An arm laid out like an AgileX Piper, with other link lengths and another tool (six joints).
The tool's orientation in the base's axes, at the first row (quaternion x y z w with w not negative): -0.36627, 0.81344, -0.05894, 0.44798
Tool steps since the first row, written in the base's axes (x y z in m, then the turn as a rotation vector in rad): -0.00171, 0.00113, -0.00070, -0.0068, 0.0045, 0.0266; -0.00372, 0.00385, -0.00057, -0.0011, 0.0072, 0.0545; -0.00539, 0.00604, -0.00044, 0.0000, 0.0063, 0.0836; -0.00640, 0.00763, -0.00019, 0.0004, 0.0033, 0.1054; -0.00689, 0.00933, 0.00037, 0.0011, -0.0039, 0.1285; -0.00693, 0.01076, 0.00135, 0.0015, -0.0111, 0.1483; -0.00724, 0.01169, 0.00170, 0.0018, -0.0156, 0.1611; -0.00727, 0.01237, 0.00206, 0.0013, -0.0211, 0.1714; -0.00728, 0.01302, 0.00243, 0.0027, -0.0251, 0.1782; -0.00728, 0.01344, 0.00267, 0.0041, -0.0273, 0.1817
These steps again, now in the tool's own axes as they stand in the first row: 0.00031, 0.00204, -0.00064, -0.0189, -0.0043, -0.0199; -0.00088, 0.00505, -0.00164, -0.0417, -0.0173, -0.0314; -0.00184, 0.00749, -0.00250, -0.0614, -0.0309, -0.0480; -0.00271, 0.00909, -0.00306, -0.0745, -0.0425, -0.0613; -0.00403, 0.01035, -0.00337, -0.0859, -0.0579, -0.0761; -0.00562, 0.01099, -0.00365, -0.0950, -0.0717, -0.0892; -0.00636, 0.01168, -0.00388, -0.1009, -0.0806, -0.0976; -0.00704, 0.01204, -0.00396, -0.1043, -0.0887, -0.1053; -0.00771, 0.01236, -0.00403, -0.1068, -0.0952, -0.1092; -0.00814, 0.01256, -0.00408, -0.1082, -0.0991, -0.1107
